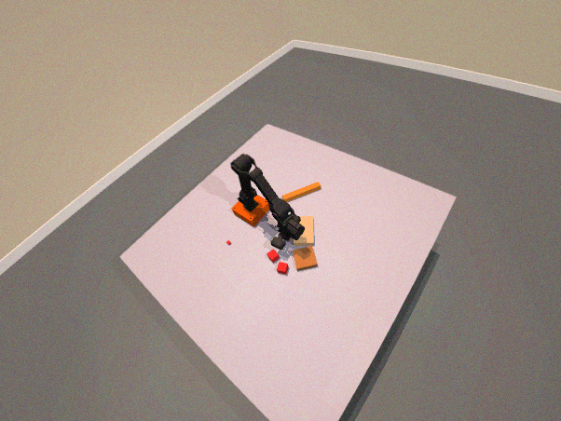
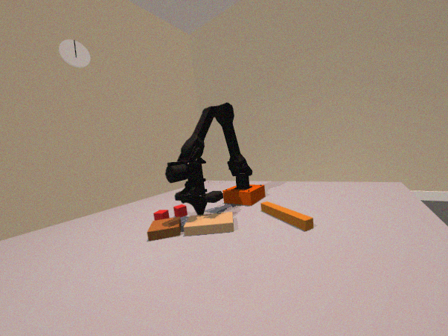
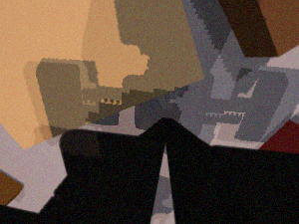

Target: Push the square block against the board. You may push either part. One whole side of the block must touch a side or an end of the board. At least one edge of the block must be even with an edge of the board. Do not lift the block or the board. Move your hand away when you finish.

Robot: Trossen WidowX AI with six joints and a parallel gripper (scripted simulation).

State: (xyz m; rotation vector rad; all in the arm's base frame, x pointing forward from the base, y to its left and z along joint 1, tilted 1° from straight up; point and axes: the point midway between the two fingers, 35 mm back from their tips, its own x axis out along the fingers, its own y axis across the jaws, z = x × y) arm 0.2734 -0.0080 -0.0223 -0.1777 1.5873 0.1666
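Now: gripper tip 8 cm to the right of the tan board, 3 cm short of it and 1 cm below it. From my gripper tip the other things lie so: tiny red cube: 23 cm behind, 21 cm to the right; then long orange bar: 26 cm to the left, 14 cm behind, 1 cm above; then orange-brown square block: 13 cm ahead, 3 cm to the right, 1 cm above.
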